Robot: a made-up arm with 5 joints.
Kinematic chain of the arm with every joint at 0, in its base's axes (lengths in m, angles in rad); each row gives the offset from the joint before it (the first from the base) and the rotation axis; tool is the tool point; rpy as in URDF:
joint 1: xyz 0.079 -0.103 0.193 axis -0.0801 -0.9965 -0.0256
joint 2: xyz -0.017 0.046 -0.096 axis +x
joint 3: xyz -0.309 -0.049 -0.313 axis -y
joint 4: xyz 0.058 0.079 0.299 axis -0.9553 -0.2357 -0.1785
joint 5: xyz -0.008 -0.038 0 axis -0.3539 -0.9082 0.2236
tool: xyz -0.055 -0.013 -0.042 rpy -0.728 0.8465 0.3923
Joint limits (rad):
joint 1: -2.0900..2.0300
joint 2: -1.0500..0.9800
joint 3: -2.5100..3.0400
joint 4: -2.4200..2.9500
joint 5: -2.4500..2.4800
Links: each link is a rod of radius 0.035 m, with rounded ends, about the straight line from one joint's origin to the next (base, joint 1, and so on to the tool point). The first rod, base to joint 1, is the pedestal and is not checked.
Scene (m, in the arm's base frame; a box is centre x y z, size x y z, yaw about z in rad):
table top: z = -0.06
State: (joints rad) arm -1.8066 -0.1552 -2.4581 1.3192 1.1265
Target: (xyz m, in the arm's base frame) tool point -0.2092 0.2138 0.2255
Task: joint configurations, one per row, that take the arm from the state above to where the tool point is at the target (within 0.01 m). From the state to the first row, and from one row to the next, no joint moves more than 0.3 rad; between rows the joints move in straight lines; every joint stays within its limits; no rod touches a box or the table.
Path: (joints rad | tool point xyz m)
1: -1.7870 0.1218 -2.2274 1.4047 1.1215 | -0.5446 -0.0075 0.4014
2: -1.7674 0.3988 -1.9968 1.4902 1.1166 | -0.4587 0.1257 0.3316
3: -1.7478 0.6758 -1.7661 1.5757 1.1116 | -0.3376 0.2009 0.2700
4: -1.7283 0.9528 -1.5354 1.6612 1.1067 | -0.2092 0.2138 0.2255

